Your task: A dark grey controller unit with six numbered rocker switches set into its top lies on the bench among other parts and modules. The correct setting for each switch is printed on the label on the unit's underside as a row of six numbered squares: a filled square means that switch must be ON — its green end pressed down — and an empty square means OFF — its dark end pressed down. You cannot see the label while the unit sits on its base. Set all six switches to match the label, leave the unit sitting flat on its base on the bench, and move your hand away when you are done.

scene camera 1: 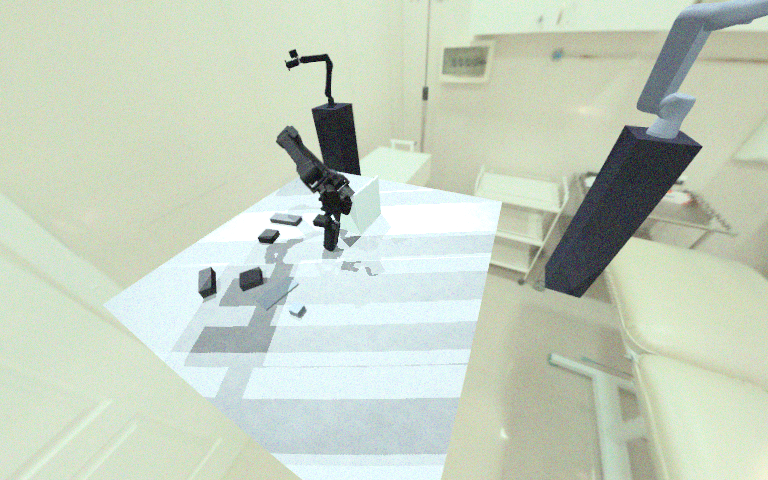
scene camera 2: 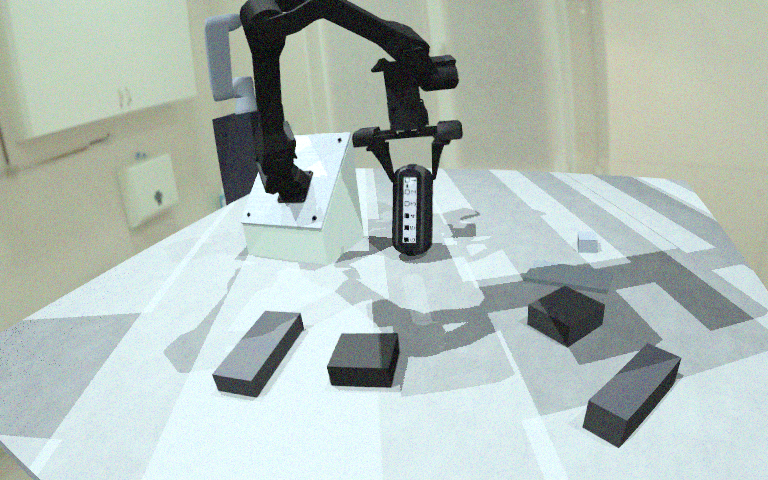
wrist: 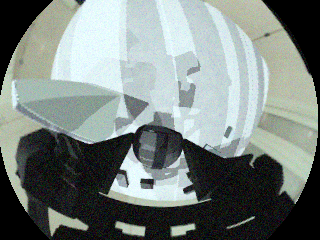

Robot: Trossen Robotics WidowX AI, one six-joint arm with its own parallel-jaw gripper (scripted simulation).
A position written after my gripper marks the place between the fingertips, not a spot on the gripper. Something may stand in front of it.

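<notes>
My gripper (scene camera 2: 413, 180), (wrist: 158, 138). Pale flat plate (scene camera 2: 576, 277).
</notes>
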